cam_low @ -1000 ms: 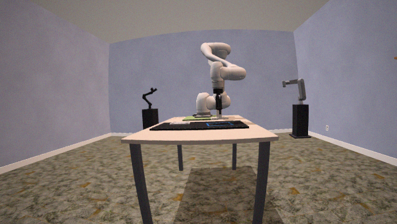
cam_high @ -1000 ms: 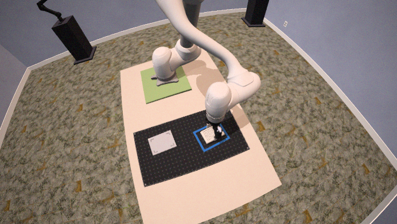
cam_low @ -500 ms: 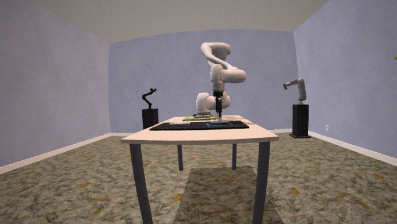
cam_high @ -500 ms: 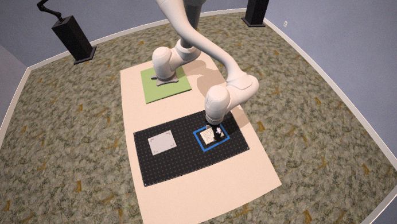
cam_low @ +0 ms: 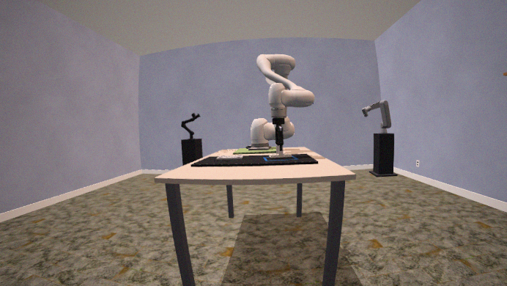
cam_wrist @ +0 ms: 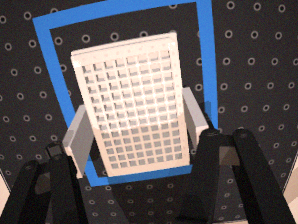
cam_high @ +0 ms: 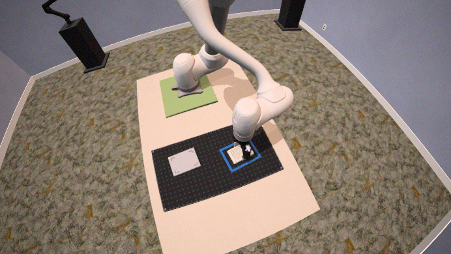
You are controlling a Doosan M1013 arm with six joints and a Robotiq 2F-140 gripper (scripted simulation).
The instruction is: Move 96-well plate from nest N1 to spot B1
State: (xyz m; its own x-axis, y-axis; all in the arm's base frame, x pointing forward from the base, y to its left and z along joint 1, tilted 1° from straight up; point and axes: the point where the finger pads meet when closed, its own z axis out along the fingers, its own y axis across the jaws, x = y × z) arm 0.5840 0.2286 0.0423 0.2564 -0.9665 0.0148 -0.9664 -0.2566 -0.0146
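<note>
My gripper is now 2 cm above the white 96-well plate. Round my hand: grey plate nest N1: 32 cm to the right, 4 cm below, 2 cm behind.
</note>
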